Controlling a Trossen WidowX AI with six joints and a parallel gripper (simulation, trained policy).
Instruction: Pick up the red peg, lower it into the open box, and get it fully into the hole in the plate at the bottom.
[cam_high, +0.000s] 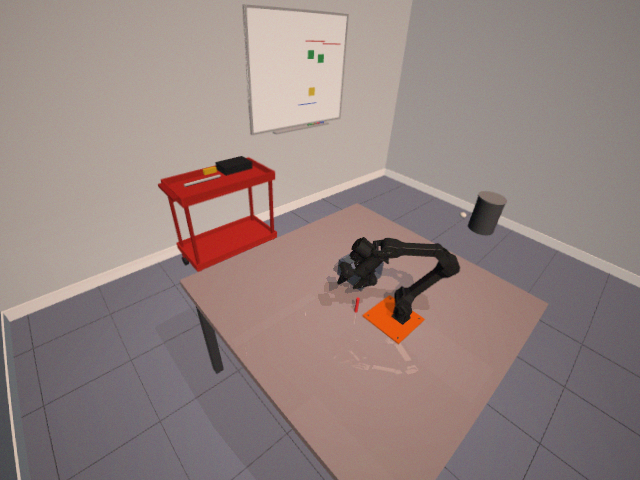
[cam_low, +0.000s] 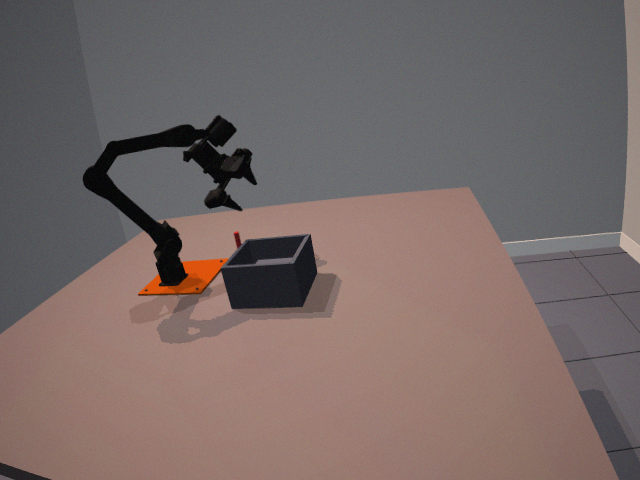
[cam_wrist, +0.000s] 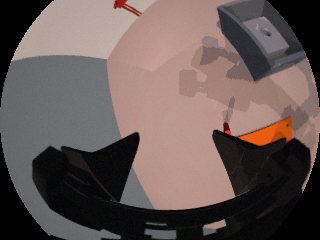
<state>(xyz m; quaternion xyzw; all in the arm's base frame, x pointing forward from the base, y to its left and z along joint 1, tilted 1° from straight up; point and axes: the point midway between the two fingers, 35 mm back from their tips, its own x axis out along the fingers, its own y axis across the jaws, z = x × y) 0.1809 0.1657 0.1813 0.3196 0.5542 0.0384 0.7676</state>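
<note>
Now: gripper tip 4 cm past the red peg, 5 cm to the left of it and 12 cm above it. From my gripper tip the other things lie so: dark grey box (12 cm ahead, 24 cm to the right, 13 cm below); grey plate (12 cm ahead, 24 cm to the right, 11 cm below).
</note>
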